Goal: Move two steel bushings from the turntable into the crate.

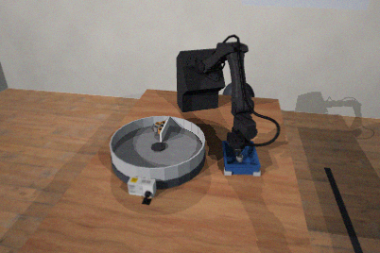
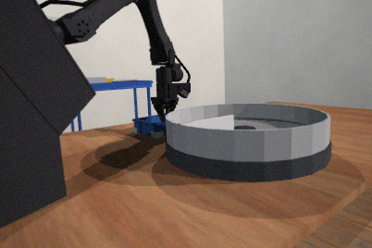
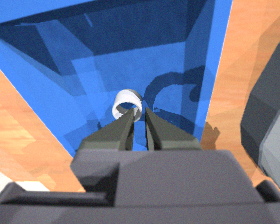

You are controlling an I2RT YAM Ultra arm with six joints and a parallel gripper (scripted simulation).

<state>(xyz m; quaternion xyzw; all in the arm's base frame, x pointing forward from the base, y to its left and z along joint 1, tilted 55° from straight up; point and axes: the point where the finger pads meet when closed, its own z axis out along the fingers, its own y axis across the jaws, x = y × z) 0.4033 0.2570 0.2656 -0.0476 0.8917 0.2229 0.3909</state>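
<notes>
Now: the blue crate 1 cm to the left of my hand and 1 cm below it. Also, from my hand: grey turntable 32 cm to the right, 16 cm ahead, 2 cm above.
</notes>
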